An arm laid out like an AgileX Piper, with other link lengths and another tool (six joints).
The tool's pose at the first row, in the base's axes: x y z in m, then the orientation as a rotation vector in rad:
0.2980, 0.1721, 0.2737, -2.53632, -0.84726, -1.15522
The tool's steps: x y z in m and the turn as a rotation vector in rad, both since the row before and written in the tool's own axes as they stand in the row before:
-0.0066, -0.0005, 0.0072, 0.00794, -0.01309, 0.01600
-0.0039, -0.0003, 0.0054, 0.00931, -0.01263, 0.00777
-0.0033, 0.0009, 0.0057, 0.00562, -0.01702, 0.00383
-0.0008, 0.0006, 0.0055, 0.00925, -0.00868, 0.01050
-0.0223, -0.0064, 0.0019, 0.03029, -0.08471, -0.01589
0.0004, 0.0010, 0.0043, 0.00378, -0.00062, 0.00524
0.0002, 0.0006, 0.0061, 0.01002, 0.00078, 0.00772
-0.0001, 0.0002, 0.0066, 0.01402, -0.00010, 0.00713
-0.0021, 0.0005, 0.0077, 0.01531, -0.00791, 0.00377
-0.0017, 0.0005, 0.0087, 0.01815, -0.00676, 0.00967
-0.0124, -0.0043, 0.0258, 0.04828, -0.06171, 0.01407
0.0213, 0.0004, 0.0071, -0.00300, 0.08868, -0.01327
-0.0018, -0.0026, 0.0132, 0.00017, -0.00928, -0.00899
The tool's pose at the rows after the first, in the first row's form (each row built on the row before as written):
0.2987, 0.1729, 0.2640, -2.54232, -0.83145, -1.12946
0.2997, 0.1739, 0.2575, -2.54550, -0.82722, -1.10577
0.3018, 0.1743, 0.2512, -2.55427, -0.82810, -1.08058
0.3049, 0.1758, 0.2468, -2.55462, -0.81900, -1.06086
0.2894, 0.1728, 0.2297, -2.58717, -0.87108, -0.94304
0.2924, 0.1740, 0.2267, -2.58545, -0.86499, -0.93832
0.2959, 0.1762, 0.2222, -2.57798, -0.85672, -0.93046
0.2992, 0.1788, 0.2171, -2.56758, -0.85051, -0.91908
0.3019, 0.1809, 0.2099, -2.56060, -0.85131, -0.89846
0.3052, 0.1837, 0.2021, -2.55150, -0.84442, -0.87577
0.3063, 0.1936, 0.1749, -2.55117, -0.85395, -0.76669
0.3236, 0.2062, 0.1817, -2.49596, -0.84268, -0.87868
0.3266, 0.2141, 0.1711, -2.49985, -0.85760, -0.87060

